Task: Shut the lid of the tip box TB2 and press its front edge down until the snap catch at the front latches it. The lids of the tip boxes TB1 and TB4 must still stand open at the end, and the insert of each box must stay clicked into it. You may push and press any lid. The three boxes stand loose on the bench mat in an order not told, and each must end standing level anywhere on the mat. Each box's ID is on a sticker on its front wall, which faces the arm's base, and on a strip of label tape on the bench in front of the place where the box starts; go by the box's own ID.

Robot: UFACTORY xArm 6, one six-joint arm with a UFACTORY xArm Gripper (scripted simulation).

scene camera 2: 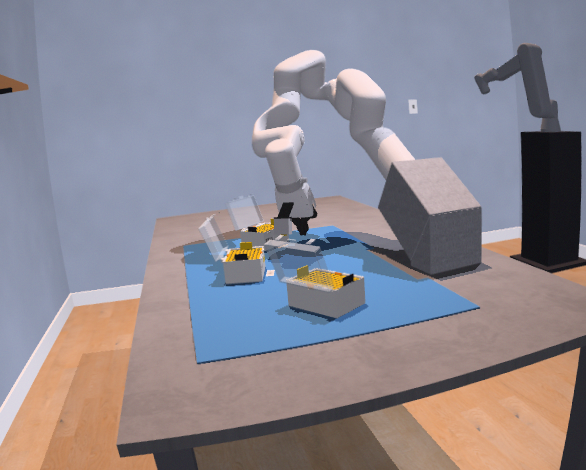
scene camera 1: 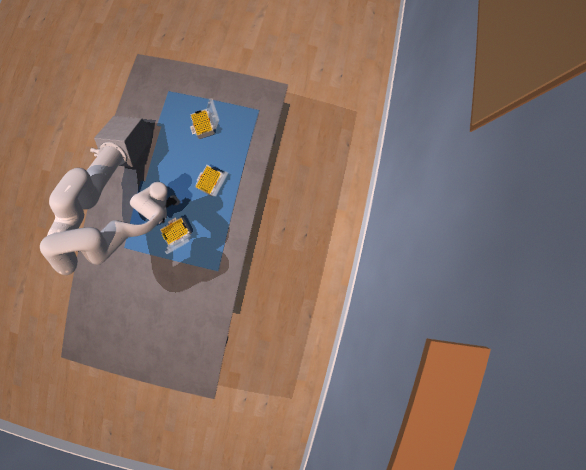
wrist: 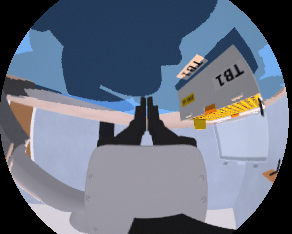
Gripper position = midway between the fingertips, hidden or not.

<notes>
In view: the gripper (scene camera 2: pixel 304 232), a tip box (scene camera 2: pixel 241 271), a tip box (scene camera 2: pixel 257 238) and a blue mat (scene camera 1: pixel 179 157).
The gripper is seen too in the wrist view (wrist: pixel 146 104). The blue mat is seen too in the wrist view (wrist: pixel 109 60).
</notes>
